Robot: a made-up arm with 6 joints.
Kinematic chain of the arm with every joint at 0, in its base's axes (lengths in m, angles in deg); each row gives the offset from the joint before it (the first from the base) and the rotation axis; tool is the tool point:
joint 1: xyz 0 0 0.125 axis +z
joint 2: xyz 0 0 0 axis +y
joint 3: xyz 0 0 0.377 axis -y
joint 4: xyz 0 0 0 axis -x
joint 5: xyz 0.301 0 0 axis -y
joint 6: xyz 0 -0.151 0 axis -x
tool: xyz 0 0 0
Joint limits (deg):
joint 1: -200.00..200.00
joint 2: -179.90..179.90
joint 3: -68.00..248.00
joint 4: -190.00..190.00
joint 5: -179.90..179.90
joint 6: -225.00..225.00
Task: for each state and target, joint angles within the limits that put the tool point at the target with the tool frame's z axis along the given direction. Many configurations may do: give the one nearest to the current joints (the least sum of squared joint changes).
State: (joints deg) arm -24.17 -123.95 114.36 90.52 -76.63 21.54
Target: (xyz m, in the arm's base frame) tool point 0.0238 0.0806 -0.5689 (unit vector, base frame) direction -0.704 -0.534 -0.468
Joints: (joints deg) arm 2.62 -173.35 86.09 121.74 -99.11 53.06
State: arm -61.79 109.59 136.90 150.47 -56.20 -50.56
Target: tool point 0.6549 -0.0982 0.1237 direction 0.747 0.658 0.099
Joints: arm -20.73 106.89 116.94 158.02 -56.55 -55.25
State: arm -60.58 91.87 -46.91 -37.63 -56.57 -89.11
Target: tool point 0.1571 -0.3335 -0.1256 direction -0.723 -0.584 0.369
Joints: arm -40.63 82.66 -12.97 -3.05 -66.17 -112.54
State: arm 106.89 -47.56 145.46 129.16 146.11 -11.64
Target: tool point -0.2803 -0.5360 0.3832 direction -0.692 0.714 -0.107
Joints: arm 76.62 -48.96 134.00 190.00 117.75 -53.35
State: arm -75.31 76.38 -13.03 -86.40 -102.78 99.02
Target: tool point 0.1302 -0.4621 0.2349 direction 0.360 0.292 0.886
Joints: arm -65.23 34.62 20.49 -60.04 -94.54 109.16
